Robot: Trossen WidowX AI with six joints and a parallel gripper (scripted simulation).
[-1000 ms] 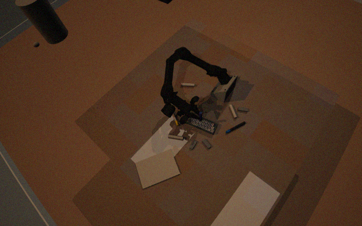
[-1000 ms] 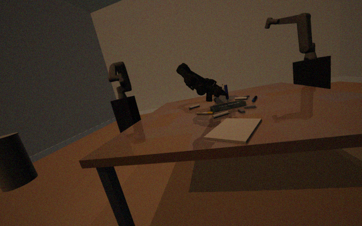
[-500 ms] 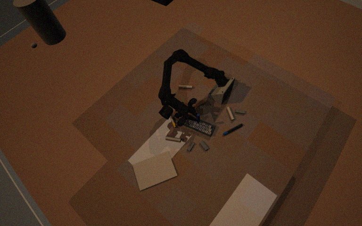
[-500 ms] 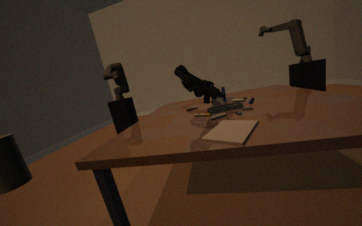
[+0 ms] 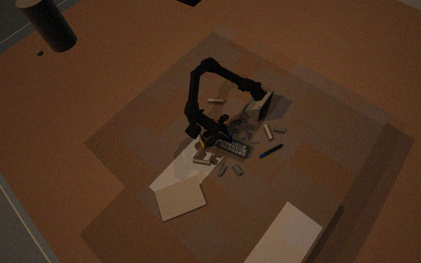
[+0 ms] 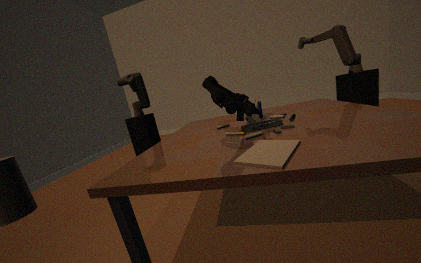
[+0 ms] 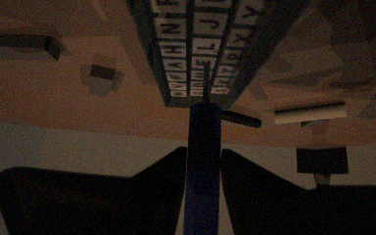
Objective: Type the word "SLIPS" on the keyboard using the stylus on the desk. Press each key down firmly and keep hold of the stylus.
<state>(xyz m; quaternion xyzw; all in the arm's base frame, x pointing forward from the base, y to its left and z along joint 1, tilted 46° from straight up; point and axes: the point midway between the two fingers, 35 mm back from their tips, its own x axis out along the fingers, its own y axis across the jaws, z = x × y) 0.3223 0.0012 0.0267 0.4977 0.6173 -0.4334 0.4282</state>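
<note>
Now: gripper tip 70 mm short of the yellow pencil, 150 mm to the left of it and 70 mm above it. Also, from my gripper tip: blue-tipped pen 80 mm behind, 180 mm to the left, 70 mm below; blue stylus 10 mm below; pale pad 380 mm ahead, 40 mm to the right, 80 mm below.
</note>
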